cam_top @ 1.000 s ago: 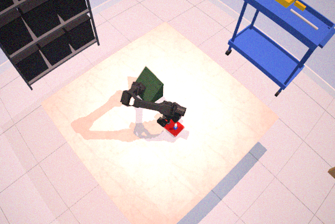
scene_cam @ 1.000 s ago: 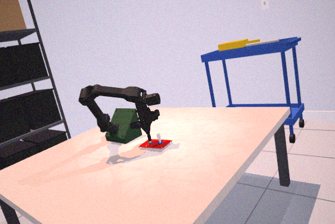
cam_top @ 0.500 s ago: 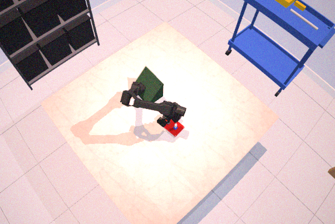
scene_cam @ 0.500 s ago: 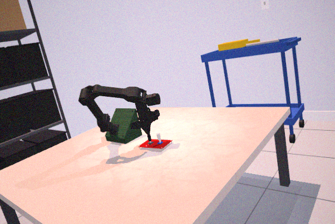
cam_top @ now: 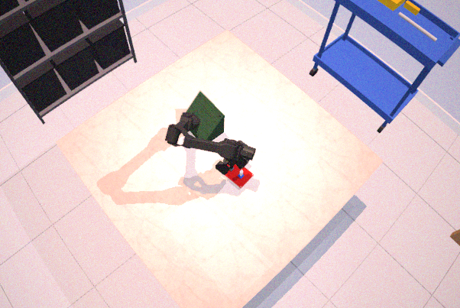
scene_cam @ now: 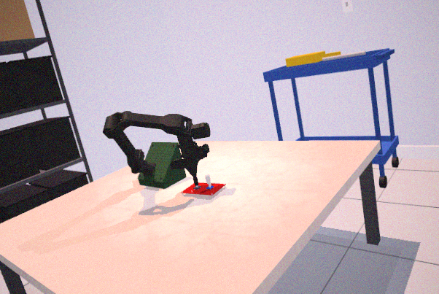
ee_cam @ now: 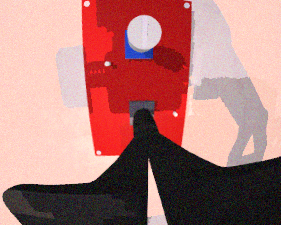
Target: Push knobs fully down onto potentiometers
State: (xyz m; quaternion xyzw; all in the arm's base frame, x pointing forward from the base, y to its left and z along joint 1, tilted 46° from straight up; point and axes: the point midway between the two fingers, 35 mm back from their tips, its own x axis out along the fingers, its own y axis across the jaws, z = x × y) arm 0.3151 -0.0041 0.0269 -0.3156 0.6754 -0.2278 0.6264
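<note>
Right now my gripper tip is 2 cm above the black knob. Also, from my gripper tip: white knob (6 cm ahead, 1 cm to the left, 1 cm below).
</note>
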